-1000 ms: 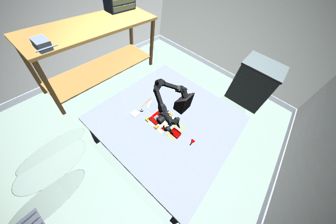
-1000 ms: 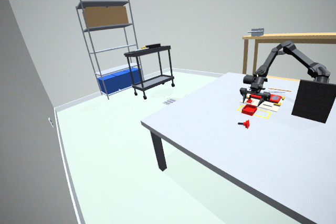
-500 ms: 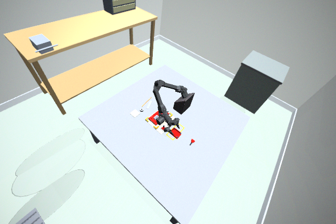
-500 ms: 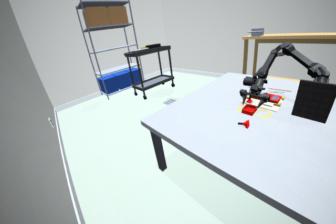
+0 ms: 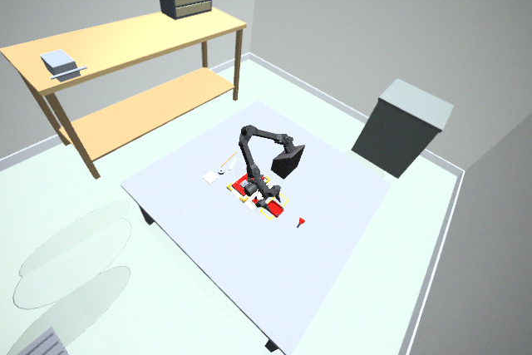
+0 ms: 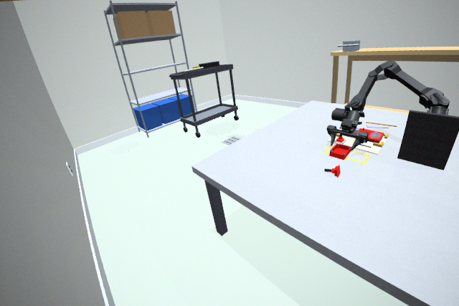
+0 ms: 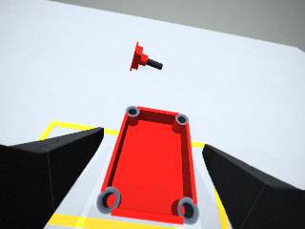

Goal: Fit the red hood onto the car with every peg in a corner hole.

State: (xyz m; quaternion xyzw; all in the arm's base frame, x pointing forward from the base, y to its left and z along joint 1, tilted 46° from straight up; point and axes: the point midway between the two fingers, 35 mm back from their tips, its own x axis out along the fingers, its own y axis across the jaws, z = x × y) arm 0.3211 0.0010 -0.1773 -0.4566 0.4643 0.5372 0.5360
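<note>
My gripper tip is 1 cm to the left of the red hood and 2 cm above it. From my gripper tip the other things lie so: wheel (4 cm ahead, 44 cm to the right, 2 cm below); then grey engine block (1 cm ahead, 25 cm to the right, 1 cm below); then grey holder (4 cm ahead, 12 cm to the right).
</note>
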